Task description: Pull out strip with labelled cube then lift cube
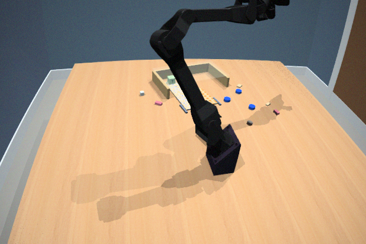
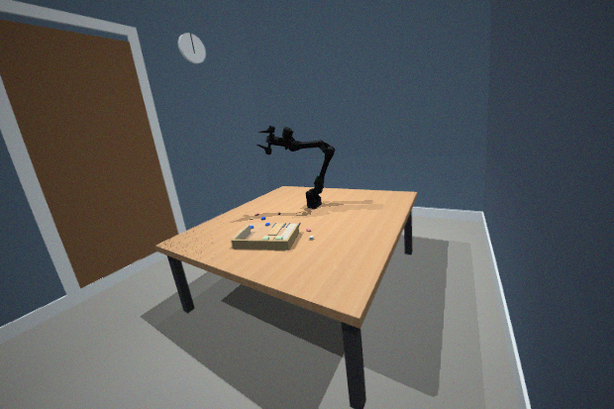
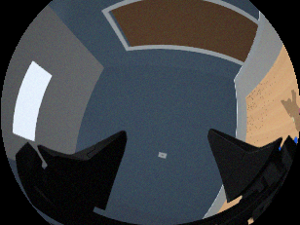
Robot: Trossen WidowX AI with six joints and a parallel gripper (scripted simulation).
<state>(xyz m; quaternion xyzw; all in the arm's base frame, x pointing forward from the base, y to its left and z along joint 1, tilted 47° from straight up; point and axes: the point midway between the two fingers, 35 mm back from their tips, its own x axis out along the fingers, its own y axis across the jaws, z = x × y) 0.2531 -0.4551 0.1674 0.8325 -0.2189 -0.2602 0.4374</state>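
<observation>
The orange-dotted strip lies 150 mm ahead of my gripper tip, 170 mm to the left of it and 550 mm below it. Also, from my gripper tip: grey piece: 70 mm behind, 20 mm to the left, 550 mm below.
</observation>
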